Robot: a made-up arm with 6 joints. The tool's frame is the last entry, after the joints. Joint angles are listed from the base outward.
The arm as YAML. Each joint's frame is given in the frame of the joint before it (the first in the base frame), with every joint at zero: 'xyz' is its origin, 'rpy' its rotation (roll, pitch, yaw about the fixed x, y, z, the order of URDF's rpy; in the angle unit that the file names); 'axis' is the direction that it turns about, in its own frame. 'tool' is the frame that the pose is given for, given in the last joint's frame.
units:
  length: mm
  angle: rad
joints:
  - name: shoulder
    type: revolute
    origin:
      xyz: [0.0, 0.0, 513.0]
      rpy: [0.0, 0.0, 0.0]
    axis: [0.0, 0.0, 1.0]
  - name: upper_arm
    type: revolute
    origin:
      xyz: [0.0, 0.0, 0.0]
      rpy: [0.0, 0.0, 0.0]
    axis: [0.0, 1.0, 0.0]
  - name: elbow
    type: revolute
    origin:
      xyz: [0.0, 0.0, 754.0]
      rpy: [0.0, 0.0, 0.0]
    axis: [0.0, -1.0, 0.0]
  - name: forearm
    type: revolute
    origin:
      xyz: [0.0, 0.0, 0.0]
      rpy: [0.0, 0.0, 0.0]
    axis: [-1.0, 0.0, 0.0]
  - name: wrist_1
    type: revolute
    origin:
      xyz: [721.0, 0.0, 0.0]
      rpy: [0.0, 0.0, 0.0]
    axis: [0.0, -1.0, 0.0]
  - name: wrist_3
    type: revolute
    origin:
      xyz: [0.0, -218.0, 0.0]
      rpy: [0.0, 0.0, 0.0]
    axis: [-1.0, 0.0, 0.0]
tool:
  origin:
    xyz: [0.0, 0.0, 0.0]
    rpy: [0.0, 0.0, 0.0]
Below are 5 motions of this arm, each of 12 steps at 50 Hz.
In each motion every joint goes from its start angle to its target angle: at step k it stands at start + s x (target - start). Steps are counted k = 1, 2, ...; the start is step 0. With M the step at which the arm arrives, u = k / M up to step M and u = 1 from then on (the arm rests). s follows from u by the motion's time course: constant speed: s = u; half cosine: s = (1 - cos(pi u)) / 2; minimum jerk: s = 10 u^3 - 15 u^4 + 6 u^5.
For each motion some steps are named. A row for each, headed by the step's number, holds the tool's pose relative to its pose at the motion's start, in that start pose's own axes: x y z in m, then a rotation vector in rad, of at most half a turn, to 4 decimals.
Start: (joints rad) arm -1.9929 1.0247 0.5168 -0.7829 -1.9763 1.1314
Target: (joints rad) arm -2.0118 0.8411 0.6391 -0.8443 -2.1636 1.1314
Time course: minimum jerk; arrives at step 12
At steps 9, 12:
9: -0.1282 0.2157 0.0792 -0.1941 0.0172 -0.0447
12: -0.1408 0.2432 0.0863 -0.2164 0.0218 -0.0506

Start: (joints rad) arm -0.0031 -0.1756 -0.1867 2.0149 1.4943 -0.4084
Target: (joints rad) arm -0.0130 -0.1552 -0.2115 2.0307 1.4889 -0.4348
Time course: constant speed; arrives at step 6
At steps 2, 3, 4, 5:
2: 0.0043 0.0059 -0.0112 0.0234 0.0010 0.0065
3: 0.0064 0.0089 -0.0167 0.0350 0.0014 0.0098
4: 0.0085 0.0119 -0.0222 0.0467 0.0019 0.0130
5: 0.0106 0.0150 -0.0277 0.0584 0.0023 0.0163

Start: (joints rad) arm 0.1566 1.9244 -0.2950 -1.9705 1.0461 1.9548
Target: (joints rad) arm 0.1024 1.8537 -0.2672 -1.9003 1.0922 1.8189
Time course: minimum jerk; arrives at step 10
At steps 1, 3, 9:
1: -0.0002 -0.0004 0.0004 0.0016 -0.0006 0.0000
3: -0.0030 -0.0078 0.0068 0.0311 -0.0107 -0.0004
9: -0.0164 -0.0504 0.0407 0.1930 -0.0632 -0.0023

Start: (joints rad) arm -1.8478 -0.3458 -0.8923 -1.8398 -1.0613 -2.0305
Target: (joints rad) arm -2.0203 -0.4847 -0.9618 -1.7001 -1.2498 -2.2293
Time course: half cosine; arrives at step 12
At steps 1, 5, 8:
1: -0.0015 0.0001 0.0002 0.0014 -0.0004 -0.0010
5: -0.0326 0.0025 0.0058 0.0309 -0.0105 -0.0200
8: -0.0643 0.0047 0.0146 0.0642 -0.0258 -0.0345

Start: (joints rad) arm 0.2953 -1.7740 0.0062 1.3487 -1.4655 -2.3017
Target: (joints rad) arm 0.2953 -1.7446 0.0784 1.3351 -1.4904 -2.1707
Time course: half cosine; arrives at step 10
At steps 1, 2, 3, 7, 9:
1: -0.0001 0.0007 0.0003 -0.0022 -0.0001 -0.0004
2: -0.0002 0.0029 0.0013 -0.0084 -0.0003 -0.0017
3: -0.0005 0.0061 0.0028 -0.0182 -0.0007 -0.0036
7: -0.0019 0.0233 0.0106 -0.0700 -0.0017 -0.0142
9: -0.0023 0.0284 0.0131 -0.0861 -0.0018 -0.0175

